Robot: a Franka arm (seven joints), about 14 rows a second.
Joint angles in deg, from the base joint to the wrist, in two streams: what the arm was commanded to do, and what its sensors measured. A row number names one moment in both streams.
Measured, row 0:
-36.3 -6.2 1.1 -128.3 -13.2 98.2 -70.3
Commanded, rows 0 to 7:
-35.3 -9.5 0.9 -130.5 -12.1 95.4 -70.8
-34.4 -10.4 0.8 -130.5 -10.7 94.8 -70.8
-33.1 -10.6 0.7 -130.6 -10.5 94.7 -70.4
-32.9 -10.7 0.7 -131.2 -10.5 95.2 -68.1
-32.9 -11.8 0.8 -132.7 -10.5 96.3 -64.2
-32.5 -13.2 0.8 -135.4 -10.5 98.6 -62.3
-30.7 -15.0 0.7 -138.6 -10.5 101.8 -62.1
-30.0 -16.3 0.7 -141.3 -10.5 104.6 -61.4
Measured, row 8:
-32.3 -10.9 1.2 -133.9 -11.2 99.3 -63.7
